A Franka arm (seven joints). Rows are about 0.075 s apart.
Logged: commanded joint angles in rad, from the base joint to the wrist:
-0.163 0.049 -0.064 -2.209 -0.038 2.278 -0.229
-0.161 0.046 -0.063 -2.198 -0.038 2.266 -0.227
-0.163 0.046 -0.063 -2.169 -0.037 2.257 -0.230
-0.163 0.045 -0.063 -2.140 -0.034 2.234 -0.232
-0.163 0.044 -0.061 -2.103 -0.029 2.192 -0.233
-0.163 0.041 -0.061 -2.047 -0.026 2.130 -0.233
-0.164 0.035 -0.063 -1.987 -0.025 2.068 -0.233
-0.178 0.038 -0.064 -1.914 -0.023 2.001 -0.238
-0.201 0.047 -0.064 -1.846 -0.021 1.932 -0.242
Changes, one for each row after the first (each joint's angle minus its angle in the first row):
0.002 -0.003 0.001 0.011 0.000 -0.012 0.002
0.000 -0.003 0.001 0.040 0.001 -0.021 -0.001
0.000 -0.004 0.001 0.069 0.004 -0.044 -0.003
0.000 -0.005 0.003 0.106 0.009 -0.086 -0.004
0.000 -0.008 0.003 0.162 0.012 -0.148 -0.004
-0.001 -0.014 0.001 0.222 0.013 -0.210 -0.004
-0.015 -0.011 0.000 0.295 0.015 -0.277 -0.009
-0.038 -0.002 0.000 0.363 0.017 -0.346 -0.013

